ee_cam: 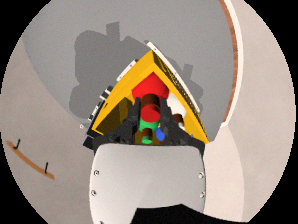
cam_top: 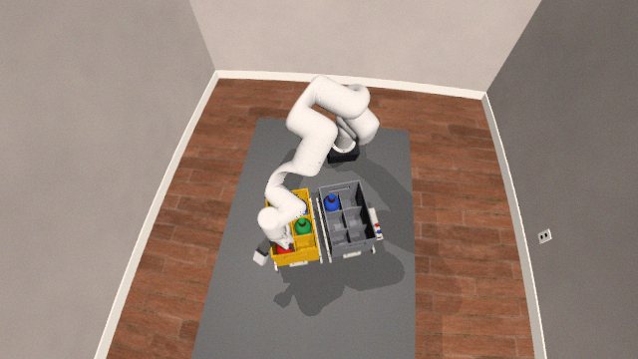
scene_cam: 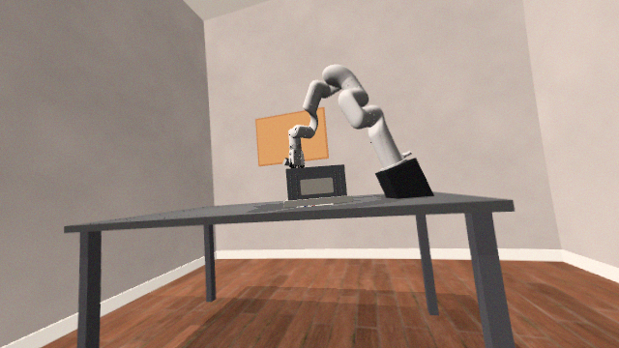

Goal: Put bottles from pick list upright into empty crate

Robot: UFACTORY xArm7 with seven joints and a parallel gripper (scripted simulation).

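My gripper is now 7 cm above the red-label bottle. Also, from my hand: yellow crate 9 cm below, 9 cm behind, 3 cm to the left; then white bottle 9 cm below, 9 cm behind, 2 cm to the right; then green bottle 10 cm behind, 9 cm below, 8 cm to the left.
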